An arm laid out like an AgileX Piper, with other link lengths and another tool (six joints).
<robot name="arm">
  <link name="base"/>
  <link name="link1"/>
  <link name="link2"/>
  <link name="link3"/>
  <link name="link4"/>
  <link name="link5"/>
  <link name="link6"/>
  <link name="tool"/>
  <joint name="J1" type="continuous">
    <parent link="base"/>
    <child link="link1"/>
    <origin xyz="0 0 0.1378"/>
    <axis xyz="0 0 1"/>
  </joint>
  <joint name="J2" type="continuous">
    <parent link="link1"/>
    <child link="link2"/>
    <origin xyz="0 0 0"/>
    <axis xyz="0 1 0"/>
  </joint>
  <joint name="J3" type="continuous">
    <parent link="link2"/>
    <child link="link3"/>
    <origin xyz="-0.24 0 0.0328"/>
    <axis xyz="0 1 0"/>
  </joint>
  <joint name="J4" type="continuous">
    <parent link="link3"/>
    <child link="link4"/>
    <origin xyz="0.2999 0 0.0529"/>
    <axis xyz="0.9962 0 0.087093"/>
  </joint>
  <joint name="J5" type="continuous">
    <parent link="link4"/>
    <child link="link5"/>
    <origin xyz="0 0 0"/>
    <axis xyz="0 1 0"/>
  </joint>
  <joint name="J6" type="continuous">
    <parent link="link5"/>
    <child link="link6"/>
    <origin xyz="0.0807 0 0.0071"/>
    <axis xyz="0.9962 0 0.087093"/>
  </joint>
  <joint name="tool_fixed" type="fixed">
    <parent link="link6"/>
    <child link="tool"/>
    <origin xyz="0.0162 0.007 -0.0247" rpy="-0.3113 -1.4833 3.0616"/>
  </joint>
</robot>
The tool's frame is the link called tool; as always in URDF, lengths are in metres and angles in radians. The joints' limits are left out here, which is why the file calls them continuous.
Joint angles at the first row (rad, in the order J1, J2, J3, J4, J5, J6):
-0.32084 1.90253 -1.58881 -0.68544 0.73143 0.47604
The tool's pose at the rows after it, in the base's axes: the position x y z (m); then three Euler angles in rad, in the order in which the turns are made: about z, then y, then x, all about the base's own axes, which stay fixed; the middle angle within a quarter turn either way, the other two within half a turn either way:
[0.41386 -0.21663 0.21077 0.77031 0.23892 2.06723]
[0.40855 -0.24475 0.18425 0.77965 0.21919 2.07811]
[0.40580 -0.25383 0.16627 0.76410 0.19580 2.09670]
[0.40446 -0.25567 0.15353 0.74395 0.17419 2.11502]
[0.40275 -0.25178 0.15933 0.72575 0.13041 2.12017]
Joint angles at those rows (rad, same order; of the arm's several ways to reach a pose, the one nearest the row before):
-0.41691 1.95072 -1.58877 -0.69659 0.59490 0.48858
-0.48193 2.01189 -1.58884 -0.69997 0.52476 0.48963
-0.50253 2.05042 -1.58882 -0.70097 0.51243 0.48966
-0.50672 2.07588 -1.58772 -0.70006 0.51906 0.48967
-0.49493 2.06863 -1.60013 -0.69672 0.58826 0.48596

